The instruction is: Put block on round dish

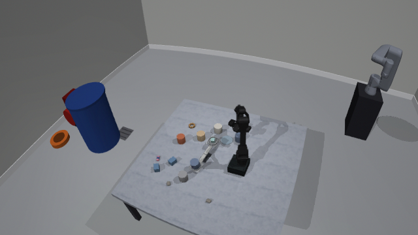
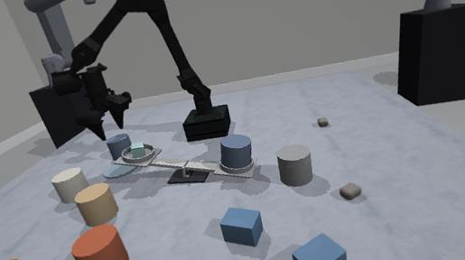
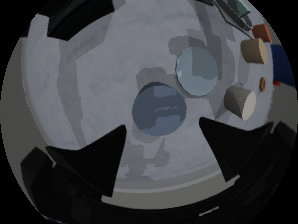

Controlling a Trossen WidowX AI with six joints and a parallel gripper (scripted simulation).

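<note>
The small pale green block lies 170 mm ahead of my gripper tip, 170 mm to the left of it and 10 mm above it. Also, from my gripper tip: cream cylinder (190 mm ahead, 20 mm to the right, 40 mm below); pale blue round dish (100 mm ahead, 50 mm to the left, 80 mm below); tan cylinder (300 mm ahead, 130 mm to the left, 40 mm below).
</note>
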